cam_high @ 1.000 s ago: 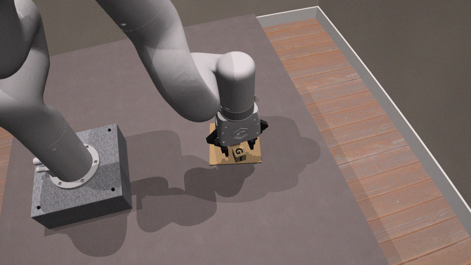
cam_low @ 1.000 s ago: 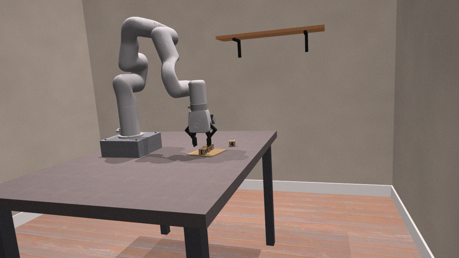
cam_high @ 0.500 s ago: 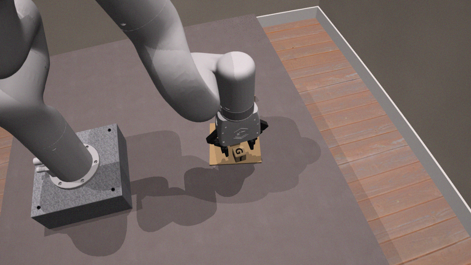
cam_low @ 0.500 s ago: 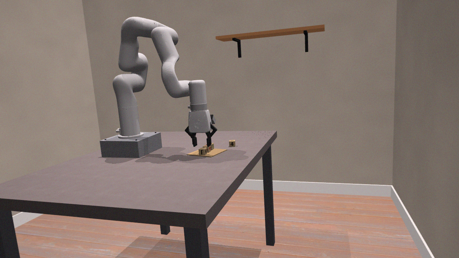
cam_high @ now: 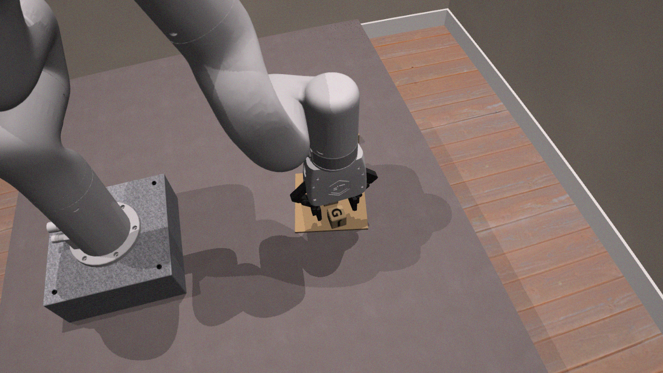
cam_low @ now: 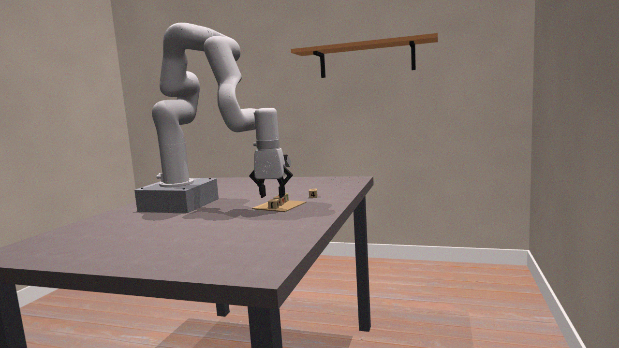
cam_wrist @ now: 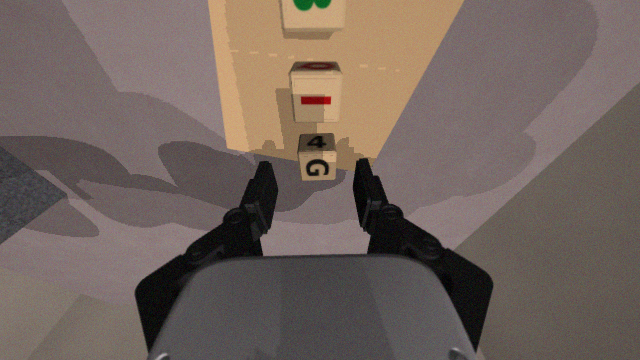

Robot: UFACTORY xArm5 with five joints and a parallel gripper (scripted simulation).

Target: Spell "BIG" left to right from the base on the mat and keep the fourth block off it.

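My gripper is now 40 mm above the G block. From my hand the other things lie so: tan mat 60 mm below, 50 mm to the left; B block 100 mm to the left, 40 mm below, 10 mm behind.
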